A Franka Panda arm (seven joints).
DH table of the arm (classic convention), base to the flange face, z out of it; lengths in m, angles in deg. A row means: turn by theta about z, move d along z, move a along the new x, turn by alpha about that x. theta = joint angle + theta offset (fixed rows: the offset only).
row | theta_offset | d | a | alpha
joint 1 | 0 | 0.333 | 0 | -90
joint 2 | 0 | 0 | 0 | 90
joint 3 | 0 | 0.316 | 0.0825 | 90
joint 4 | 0 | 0 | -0.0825 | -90
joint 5 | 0 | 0.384 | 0 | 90
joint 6 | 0 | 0 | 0.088 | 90
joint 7 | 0 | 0.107 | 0 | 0
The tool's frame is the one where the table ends.
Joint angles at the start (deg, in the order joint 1, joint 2, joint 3, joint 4, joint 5, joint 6, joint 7):
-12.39, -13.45, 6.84, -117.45, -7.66, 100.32, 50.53
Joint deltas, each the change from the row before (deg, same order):
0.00, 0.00, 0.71, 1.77, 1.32, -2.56, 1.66
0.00, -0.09, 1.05, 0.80, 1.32, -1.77, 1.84
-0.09, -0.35, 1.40, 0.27, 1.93, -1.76, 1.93
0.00, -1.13, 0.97, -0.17, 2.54, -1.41, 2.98
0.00, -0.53, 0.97, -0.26, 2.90, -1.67, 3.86
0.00, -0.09, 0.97, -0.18, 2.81, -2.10, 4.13
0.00, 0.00, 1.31, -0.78, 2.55, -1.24, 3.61
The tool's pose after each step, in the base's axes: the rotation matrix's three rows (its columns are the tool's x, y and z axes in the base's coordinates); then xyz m. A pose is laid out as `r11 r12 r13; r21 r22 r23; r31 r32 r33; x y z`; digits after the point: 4 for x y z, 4 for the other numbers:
0.5591 -0.8242 -0.0906; -0.8270 -0.5465 -0.1322; 0.0595 0.1488 -0.9871; 0.4772 -0.0461 0.5451
0.5411 -0.8346 -0.1033; -0.8400 -0.5304 -0.1147; 0.0409 0.1489 -0.9880; 0.4760 -0.0344 0.5495
0.5239 -0.8432 -0.1207; -0.8517 -0.5164 -0.0893; 0.0130 0.1496 -0.9887; 0.4726 -0.0191 0.5514
0.4849 -0.8653 -0.1272; -0.8744 -0.4821 -0.0544; -0.0143 0.1376 -0.9904; 0.4658 -0.0052 0.5566
0.4306 -0.8899 -0.1507; -0.9009 -0.4339 -0.0113; -0.0553 0.1406 -0.9885; 0.4602 0.0090 0.5559
0.3699 -0.9097 -0.1885; -0.9236 -0.3820 0.0310; -0.1002 0.1626 -0.9816; 0.4551 0.0227 0.5522
0.3211 -0.9200 -0.2248; -0.9371 -0.3430 0.0650; -0.1369 0.1898 -0.9722; 0.4506 0.0385 0.5440

